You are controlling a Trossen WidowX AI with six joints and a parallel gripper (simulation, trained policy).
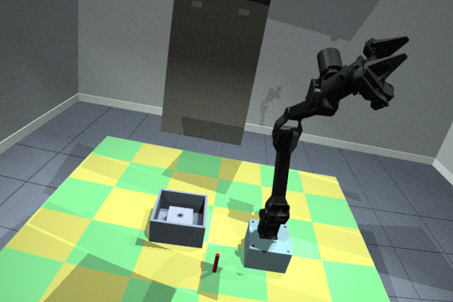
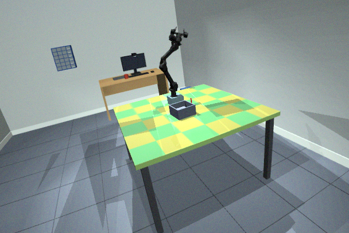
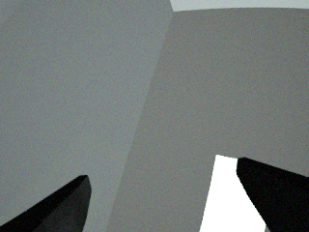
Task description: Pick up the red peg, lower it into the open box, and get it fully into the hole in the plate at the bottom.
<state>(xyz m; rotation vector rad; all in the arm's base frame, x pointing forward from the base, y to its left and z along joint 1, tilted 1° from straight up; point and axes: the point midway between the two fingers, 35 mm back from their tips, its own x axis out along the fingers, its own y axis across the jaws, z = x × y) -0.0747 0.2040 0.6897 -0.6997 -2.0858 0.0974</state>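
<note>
My gripper tip is now 26 cm short of the red peg, 13 cm to the left of it and 76 cm above it. Also, from my gripper tip: grey box (40 cm ahead, 32 cm to the right, 78 cm below); pale plate (40 cm ahead, 32 cm to the right, 76 cm below).
</note>
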